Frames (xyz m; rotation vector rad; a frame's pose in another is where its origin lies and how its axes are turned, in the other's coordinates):
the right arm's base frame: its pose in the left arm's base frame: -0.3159 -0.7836 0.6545 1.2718 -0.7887 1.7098
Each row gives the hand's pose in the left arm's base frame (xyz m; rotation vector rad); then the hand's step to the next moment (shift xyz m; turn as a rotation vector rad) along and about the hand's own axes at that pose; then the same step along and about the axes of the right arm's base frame.
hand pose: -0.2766 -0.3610 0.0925 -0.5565 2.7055 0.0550
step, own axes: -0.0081 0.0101 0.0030 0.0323 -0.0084 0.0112
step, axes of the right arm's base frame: 0.0026 -0.0093 -0.0092 -0.0232 0.0264 0.0009
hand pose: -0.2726 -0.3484 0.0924 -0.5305 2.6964 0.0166
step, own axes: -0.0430 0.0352 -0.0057 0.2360 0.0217 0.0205
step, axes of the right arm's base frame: 0.0279 -0.0407 -0.0262 -0.0951 0.2087 -0.0630
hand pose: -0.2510 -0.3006 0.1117 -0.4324 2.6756 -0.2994
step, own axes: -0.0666 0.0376 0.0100 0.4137 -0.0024 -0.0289
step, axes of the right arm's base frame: 0.0124 -0.0721 -0.0244 -0.1057 0.3941 -0.0740
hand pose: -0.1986 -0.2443 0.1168 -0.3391 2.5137 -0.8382
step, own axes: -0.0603 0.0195 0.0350 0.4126 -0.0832 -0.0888
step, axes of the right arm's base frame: -0.0186 -0.0696 0.0075 -0.0227 0.4286 -0.0290
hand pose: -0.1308 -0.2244 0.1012 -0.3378 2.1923 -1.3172
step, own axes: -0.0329 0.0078 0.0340 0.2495 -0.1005 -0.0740
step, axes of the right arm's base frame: -0.0155 -0.0395 0.0223 0.0347 0.2768 -0.0011
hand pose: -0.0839 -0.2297 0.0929 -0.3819 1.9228 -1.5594
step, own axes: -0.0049 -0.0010 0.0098 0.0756 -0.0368 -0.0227
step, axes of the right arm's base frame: -0.0013 -0.0065 0.0088 0.0161 0.0856 0.0021
